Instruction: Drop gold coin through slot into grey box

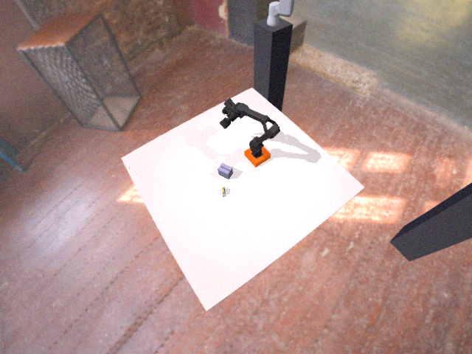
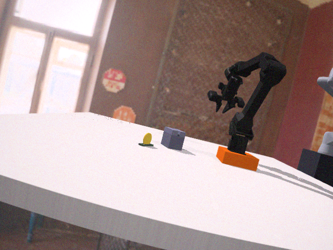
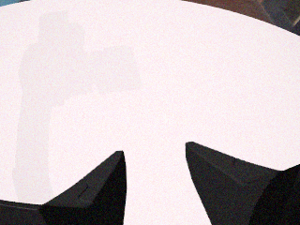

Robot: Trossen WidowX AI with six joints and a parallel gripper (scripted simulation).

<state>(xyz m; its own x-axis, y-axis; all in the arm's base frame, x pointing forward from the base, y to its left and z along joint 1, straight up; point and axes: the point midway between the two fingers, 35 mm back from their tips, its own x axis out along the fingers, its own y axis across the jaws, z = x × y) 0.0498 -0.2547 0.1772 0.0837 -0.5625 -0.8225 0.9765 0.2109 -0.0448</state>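
Now: the gold coin 300 mm ahead of my gripper tip, 360 mm to the left of it and 170 mm below it.
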